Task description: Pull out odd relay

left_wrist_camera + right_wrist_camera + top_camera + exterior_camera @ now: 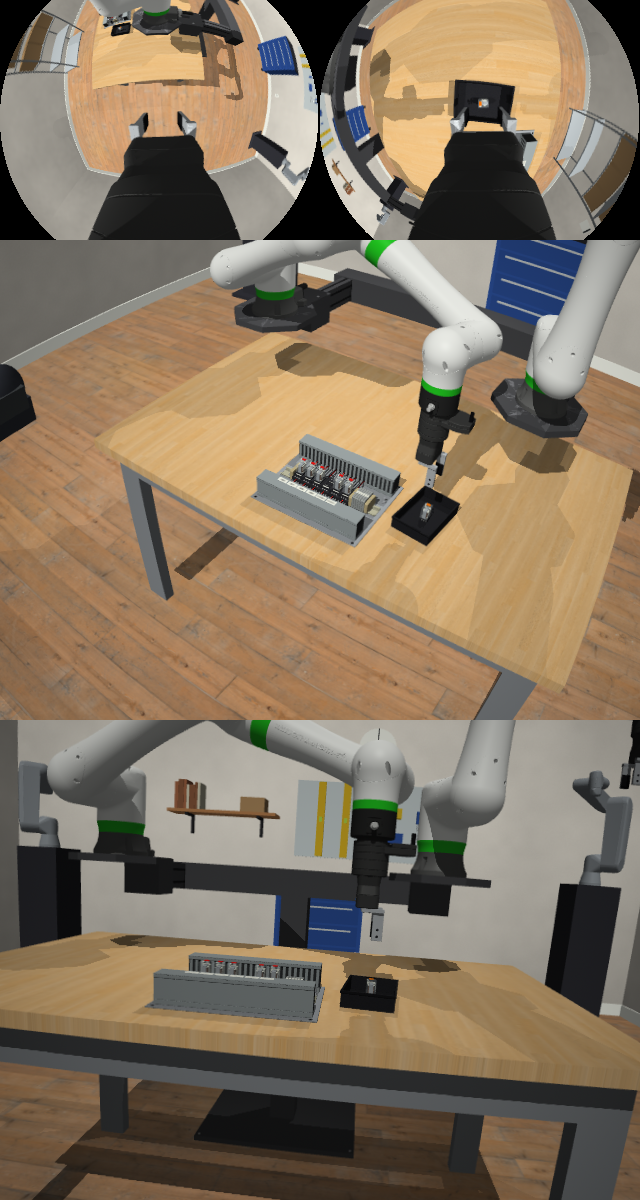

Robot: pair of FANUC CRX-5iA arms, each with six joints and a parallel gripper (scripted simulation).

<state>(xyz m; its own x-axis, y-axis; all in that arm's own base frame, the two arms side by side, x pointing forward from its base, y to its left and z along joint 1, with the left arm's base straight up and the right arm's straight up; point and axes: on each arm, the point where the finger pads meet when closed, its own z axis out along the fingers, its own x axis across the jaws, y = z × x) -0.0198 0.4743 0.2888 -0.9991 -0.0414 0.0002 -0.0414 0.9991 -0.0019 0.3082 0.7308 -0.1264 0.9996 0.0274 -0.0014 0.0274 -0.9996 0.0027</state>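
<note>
Now: the black parts tray 14 cm below my right hand. Also, from my right hand: grey relay panel 26 cm to the right, 12 cm below, 6 cm ahead.
</note>
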